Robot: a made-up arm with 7 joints.
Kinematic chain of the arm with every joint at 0, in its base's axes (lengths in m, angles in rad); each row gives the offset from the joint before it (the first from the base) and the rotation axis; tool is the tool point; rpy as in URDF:
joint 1: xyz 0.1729 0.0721 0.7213 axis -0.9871 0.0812 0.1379
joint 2: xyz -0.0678 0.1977 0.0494 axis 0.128 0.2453 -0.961
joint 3: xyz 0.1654 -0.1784 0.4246 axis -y
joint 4: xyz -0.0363 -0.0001 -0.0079 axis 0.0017 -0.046 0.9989
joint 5: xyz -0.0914 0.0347 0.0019 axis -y
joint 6: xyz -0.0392 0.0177 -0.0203 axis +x
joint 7: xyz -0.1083 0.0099 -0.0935 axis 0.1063 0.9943 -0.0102
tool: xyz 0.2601 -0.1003 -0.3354 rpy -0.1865 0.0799 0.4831
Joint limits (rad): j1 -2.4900..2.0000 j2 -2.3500..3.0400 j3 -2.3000..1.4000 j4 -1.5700..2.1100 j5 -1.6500..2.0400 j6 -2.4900..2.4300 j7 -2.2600..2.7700
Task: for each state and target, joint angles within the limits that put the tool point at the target. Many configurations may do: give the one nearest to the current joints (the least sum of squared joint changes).
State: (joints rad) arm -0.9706 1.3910 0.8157 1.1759 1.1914 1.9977 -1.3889
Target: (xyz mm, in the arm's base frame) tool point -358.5 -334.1 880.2
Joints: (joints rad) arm -0.9387 1.9928 0.8026 0.8627 1.1706 1.5301 -2.0327
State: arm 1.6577 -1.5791 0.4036 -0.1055 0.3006 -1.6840 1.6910
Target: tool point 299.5 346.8 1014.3
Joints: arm 1.6695 -1.4765 0.2835 -0.2297 0.2070 -1.7490 1.7390
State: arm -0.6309 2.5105 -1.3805 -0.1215 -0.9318 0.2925 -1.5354
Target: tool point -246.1 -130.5 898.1
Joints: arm -0.8375 2.1409 -1.3026 -0.0168 -0.7919 0.0942 -1.7539
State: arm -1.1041 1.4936 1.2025 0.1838 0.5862 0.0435 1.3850
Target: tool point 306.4 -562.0 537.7
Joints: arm -0.6887 1.1892 1.4000 0.1850 0.9942 0.1045 1.1008
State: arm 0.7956 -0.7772 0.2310 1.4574 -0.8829 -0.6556 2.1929
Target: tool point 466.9 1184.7 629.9
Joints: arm 1.3775 -1.2422 0.0095 1.8711 -1.0281 -0.7725 2.0118
